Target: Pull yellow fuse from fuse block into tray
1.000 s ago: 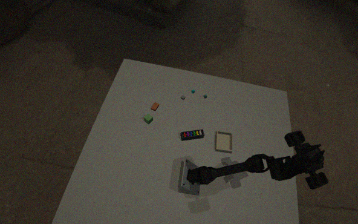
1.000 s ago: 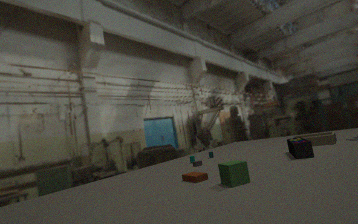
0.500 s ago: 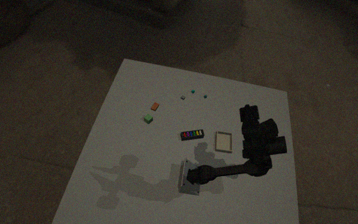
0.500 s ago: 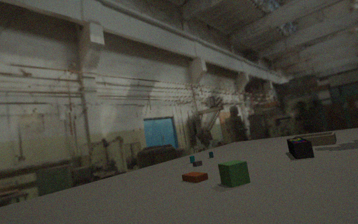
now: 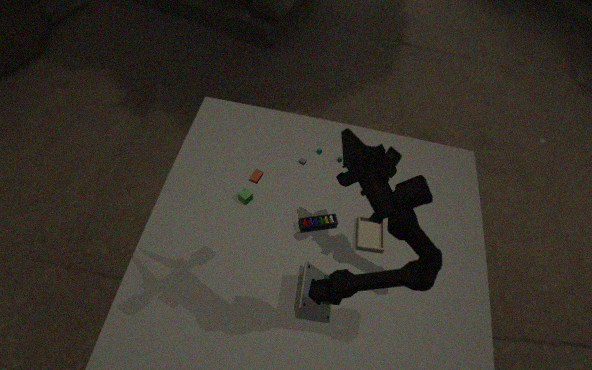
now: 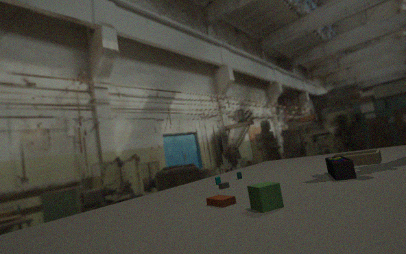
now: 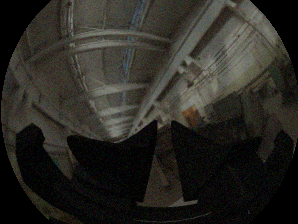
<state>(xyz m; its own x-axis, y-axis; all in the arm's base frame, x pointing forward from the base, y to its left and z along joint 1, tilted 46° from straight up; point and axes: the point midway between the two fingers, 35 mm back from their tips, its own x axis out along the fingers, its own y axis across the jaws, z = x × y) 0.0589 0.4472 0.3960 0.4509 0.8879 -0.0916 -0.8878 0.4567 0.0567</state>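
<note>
Now: gripper tip 160 mm short of the yellow fuse, 30 mm to the left of it and 650 mm above it. From my gripper tip the other things lie so: green cube 180 mm ahead, 290 mm to the left, 660 mm below; tray 160 mm ahead, 210 mm to the right, 670 mm below; orange block 290 mm ahead, 280 mm to the left, 670 mm below.
</note>
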